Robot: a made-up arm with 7 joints. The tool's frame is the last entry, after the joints.
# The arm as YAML. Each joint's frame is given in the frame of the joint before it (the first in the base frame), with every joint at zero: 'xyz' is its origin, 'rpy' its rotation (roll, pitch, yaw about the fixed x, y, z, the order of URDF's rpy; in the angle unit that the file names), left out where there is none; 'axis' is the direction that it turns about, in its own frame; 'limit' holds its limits. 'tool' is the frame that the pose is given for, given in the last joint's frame.
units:
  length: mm
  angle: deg
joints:
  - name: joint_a
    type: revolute
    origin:
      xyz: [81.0, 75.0, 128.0]
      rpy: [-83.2, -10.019, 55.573]
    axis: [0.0, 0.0, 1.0]
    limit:
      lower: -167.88
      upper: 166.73
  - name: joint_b
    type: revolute
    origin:
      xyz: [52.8, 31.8, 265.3]
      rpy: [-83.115, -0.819, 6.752]
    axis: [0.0, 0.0, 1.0]
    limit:
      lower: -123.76
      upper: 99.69
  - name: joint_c
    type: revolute
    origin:
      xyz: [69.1, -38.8, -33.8]
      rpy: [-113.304, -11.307, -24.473]
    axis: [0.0, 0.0, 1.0]
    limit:
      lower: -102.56
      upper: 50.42
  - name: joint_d
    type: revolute
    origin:
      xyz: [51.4, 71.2, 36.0]
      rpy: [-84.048, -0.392, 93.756]
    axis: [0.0, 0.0, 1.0]
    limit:
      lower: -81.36
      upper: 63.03
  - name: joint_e
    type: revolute
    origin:
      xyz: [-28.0, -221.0, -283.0]
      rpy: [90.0, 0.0, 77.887]
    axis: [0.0, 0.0, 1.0]
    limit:
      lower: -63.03
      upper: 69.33
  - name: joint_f
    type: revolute
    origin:
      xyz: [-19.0, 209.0, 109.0]
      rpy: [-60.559, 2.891, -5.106]
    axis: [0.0, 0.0, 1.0]
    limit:
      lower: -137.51
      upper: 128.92
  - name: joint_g
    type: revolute
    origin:
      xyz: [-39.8, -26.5, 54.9]
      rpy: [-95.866, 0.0, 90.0]
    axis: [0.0, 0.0, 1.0]
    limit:
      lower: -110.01
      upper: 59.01
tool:
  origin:
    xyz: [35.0, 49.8, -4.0]
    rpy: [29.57, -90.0, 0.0]
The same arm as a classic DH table. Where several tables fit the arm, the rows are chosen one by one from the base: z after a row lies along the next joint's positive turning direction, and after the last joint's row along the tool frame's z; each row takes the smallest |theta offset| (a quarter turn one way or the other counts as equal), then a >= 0, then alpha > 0; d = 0 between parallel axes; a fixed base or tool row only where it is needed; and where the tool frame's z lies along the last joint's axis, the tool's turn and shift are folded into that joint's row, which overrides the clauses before.
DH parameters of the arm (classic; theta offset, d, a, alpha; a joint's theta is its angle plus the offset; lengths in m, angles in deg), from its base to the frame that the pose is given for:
base (fixed): 56.76 0.1311 0.1071 -83.30
joint_a: -3.24 0.2354 0.0562 -83.12
joint_b: -30.13 -0.0084 0.0792 -112.83
joint_c: 81.51 0.0418 0.0676 -84.05
joint_d: 77.49 -0.3393 -0.2220 90.00
joint_e: -6.74 0.0123 -0.0434 -60.60
joint_f: -86.68 0.2947 0.0265 95.87
joint_g: -60.43 0.0360 0.0260 -90.00
tool (fixed): -90.00 -0.0550 0.0000 0.00
Joint limits (deg, base to tool): -167.88..166.73 -123.76..99.69 -102.56..50.42 -81.36..63.03 -63.03..69.33 -137.51..128.92 -110.01..59.01

